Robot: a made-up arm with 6 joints.
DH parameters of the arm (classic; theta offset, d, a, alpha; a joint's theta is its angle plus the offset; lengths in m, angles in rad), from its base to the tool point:
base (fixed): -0.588 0 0.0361 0
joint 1: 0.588 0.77 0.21 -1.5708
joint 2: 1.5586 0 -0.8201 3.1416
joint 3: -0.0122 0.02 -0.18 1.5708
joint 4: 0 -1.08 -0.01 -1.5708
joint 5: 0 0.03 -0.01 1.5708
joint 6: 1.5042 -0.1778 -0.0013 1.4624
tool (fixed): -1.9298 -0.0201 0 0
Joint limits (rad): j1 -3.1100..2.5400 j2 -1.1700..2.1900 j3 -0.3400..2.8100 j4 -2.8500..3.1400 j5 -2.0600..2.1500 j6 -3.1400..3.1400
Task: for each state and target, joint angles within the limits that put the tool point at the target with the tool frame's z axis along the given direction. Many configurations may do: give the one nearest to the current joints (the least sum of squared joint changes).
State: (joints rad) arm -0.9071 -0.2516 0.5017 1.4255 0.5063 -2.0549
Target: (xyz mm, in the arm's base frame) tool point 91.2 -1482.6 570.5 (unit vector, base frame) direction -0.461 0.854 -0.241
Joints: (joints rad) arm -1.6261 0.6062 -0.3400 2.1919 0.9901 -1.7832
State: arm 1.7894 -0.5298 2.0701 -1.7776 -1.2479 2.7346
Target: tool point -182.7 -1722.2 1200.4 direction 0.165 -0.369 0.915
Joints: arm 1.5145 -1.0729 1.8412 -2.0023 -0.9755 2.4843
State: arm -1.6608 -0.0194 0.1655 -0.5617 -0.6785 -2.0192
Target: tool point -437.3 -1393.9 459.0 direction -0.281 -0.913 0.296
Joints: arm -1.9102 0.6461 -0.3320 -0.8222 -0.5911 -2.2538
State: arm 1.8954 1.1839 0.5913 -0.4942 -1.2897 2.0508
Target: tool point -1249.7 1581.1 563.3 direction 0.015 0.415 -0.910
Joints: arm 2.1762 1.4348 1.0090 -1.3335 -1.6140 2.3833
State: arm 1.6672 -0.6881 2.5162 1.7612 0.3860 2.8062
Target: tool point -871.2 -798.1 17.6 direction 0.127 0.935 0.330
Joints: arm 0.7937 -1.1699 2.8100 1.3300 0.7619 3.0091
